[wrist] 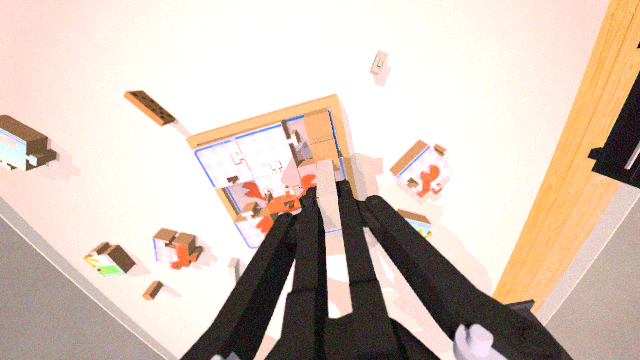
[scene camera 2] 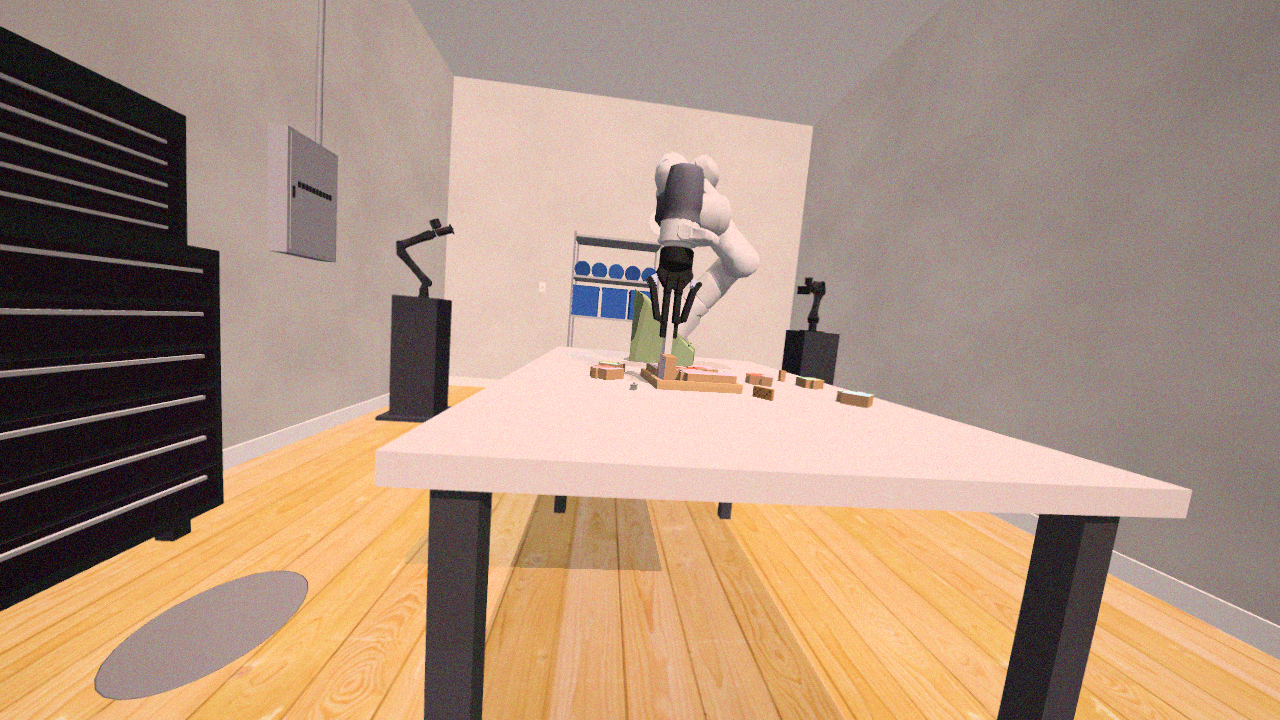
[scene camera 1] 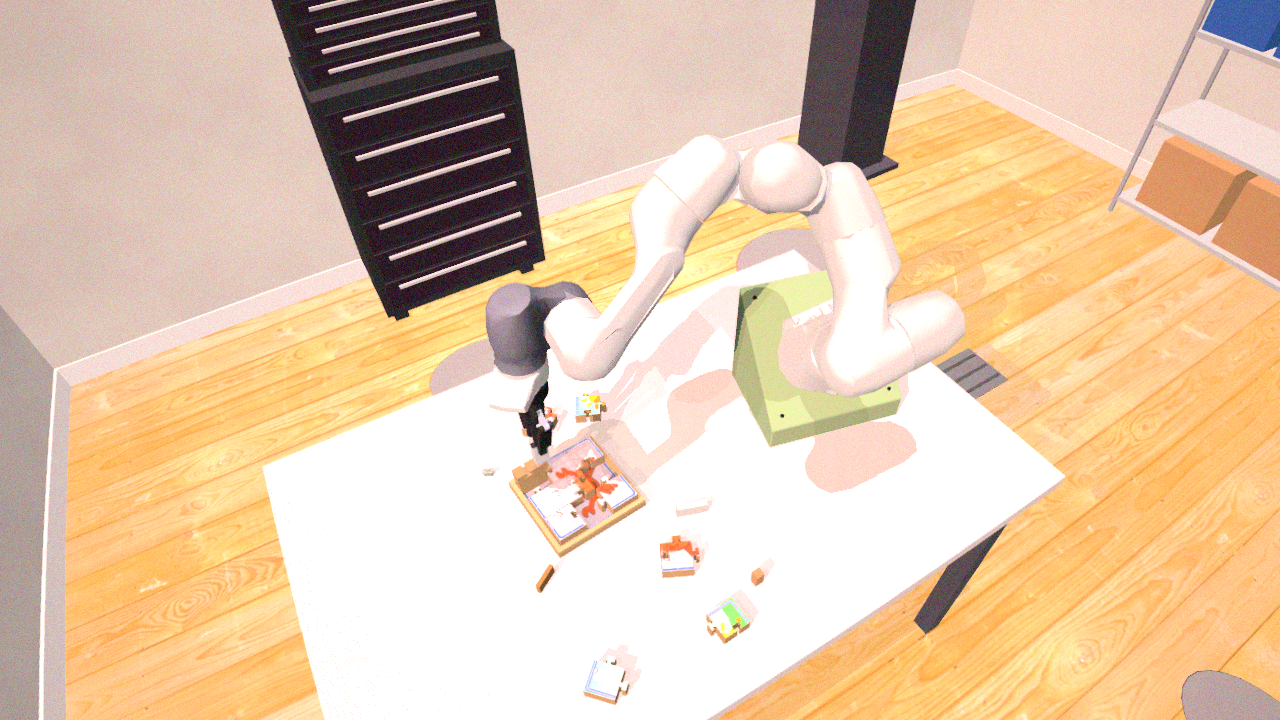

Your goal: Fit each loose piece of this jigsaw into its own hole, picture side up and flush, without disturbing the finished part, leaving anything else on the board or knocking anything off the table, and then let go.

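The jigsaw board (scene camera 1: 604,526) (scene camera 2: 707,387) (wrist: 265,119) holds the white and red crab picture. A piece (scene camera 1: 531,475) (scene camera 2: 667,366) (wrist: 320,131) stands on edge in one corner of it, plain wood showing, beside an open gap. My gripper (scene camera 1: 543,451) (scene camera 2: 667,350) (wrist: 327,172) is shut with nothing between its fingers, close above the board by that piece; contact is unclear. Loose on the table are two crab pieces (scene camera 1: 677,561) (wrist: 424,172), a sun piece (scene camera 1: 588,408), a green-yellow piece (scene camera 1: 727,619) (wrist: 107,261) and a pale blue piece (scene camera 1: 605,680) (wrist: 15,147).
A dark-spotted brown strip (scene camera 1: 545,578) (scene camera 2: 763,393) (wrist: 150,106), a small grey item (scene camera 1: 487,471) (wrist: 379,62), a white block (scene camera 1: 691,507) and a small brown block (scene camera 1: 757,576) (wrist: 152,290) lie around the board. My arm's green base (scene camera 1: 832,416) stands at the table's far end.
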